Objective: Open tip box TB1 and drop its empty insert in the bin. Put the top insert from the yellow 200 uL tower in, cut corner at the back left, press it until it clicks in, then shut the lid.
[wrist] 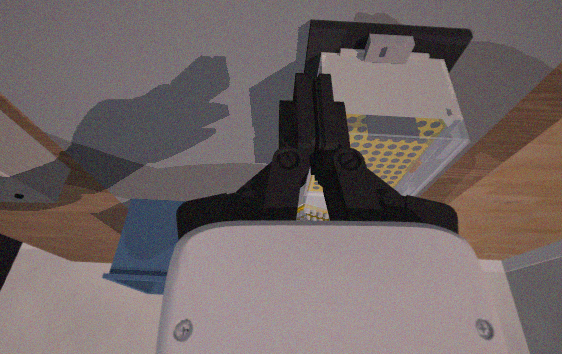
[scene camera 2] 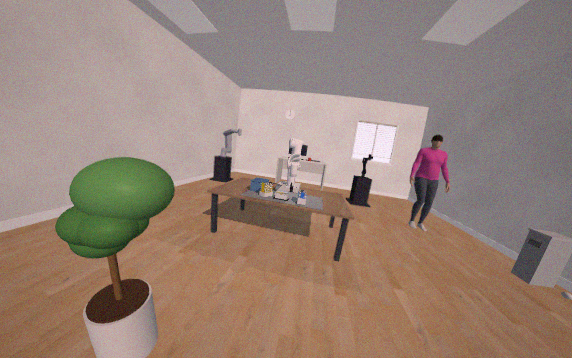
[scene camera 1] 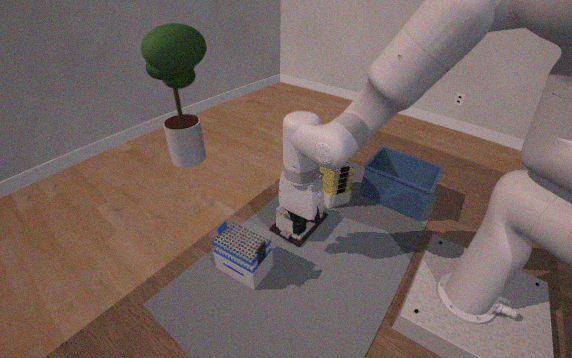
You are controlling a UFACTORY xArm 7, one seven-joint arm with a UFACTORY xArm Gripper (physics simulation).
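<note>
Tip box TB1 is white and stands on a dark base plate. A latch tab sits on its front wall. In the wrist view a yellow insert with open holes lies inside, with clear plastic around it; the lid's angle is hard to tell. My gripper is shut and empty, at the box's side; touch cannot be told. The yellow tower stands behind TB1, its top partly hidden by my arm. The blue bin is beside the tower.
A blue-striped tip tower stands on the grey mat, on the other side of TB1 from the yellow tower. My arm's base plate is at the right. A potted plant and a person are away from the table.
</note>
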